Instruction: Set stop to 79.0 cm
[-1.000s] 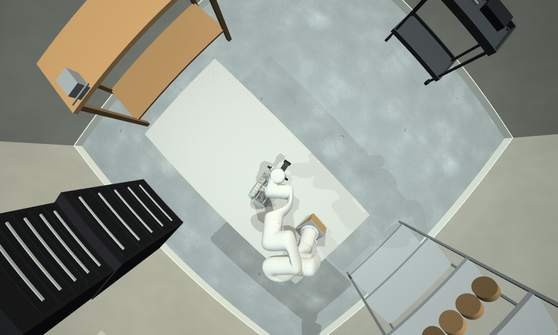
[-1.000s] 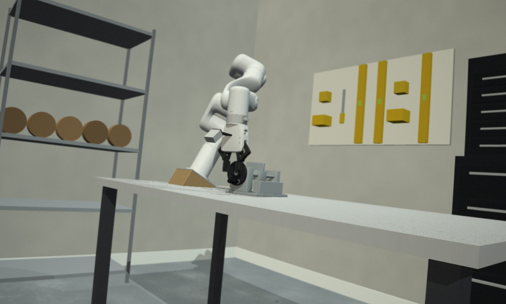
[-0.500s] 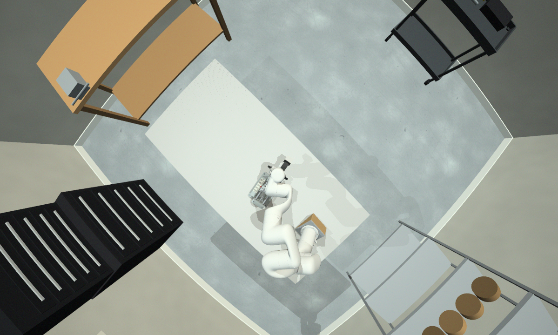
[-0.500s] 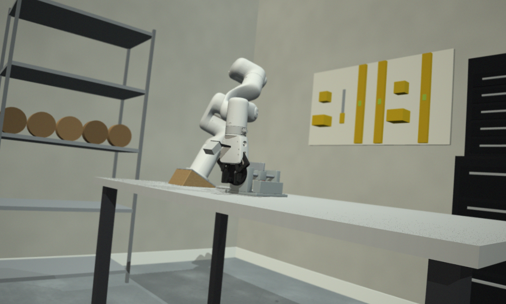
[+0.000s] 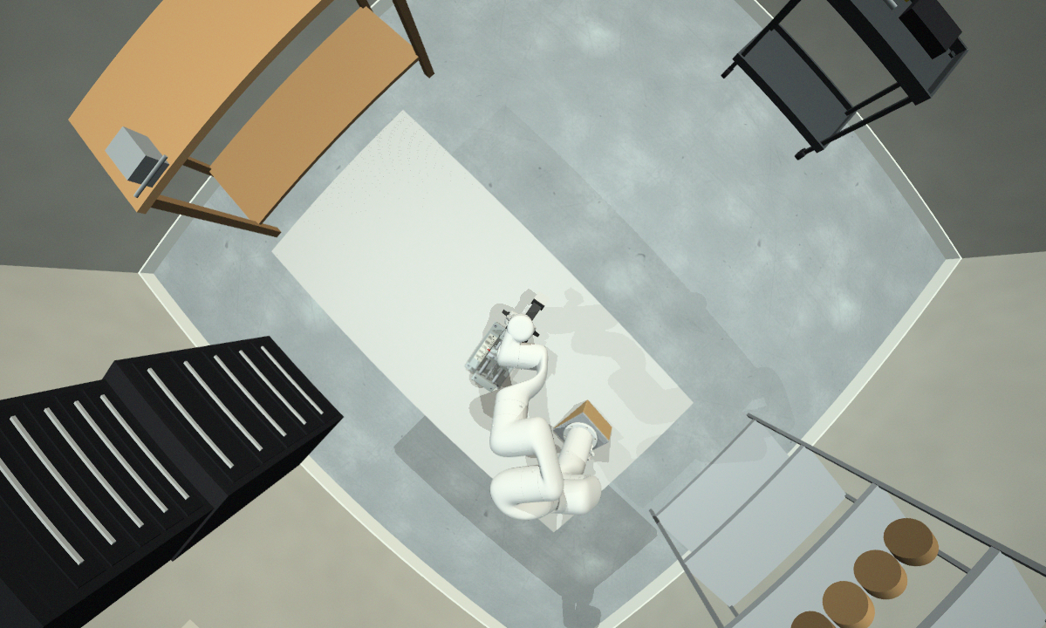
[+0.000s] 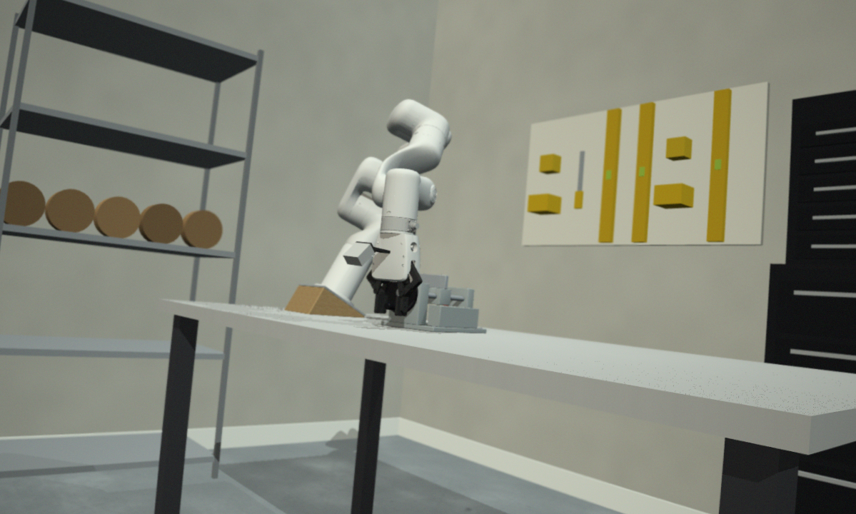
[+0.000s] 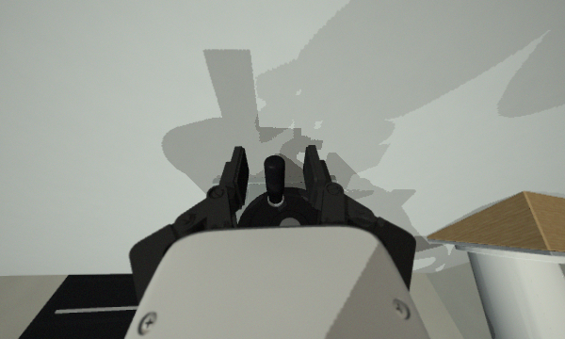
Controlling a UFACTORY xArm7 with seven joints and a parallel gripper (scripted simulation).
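My hand is 1 cm past the black handwheel, 2 cm to the right of it and 1 cm below it.
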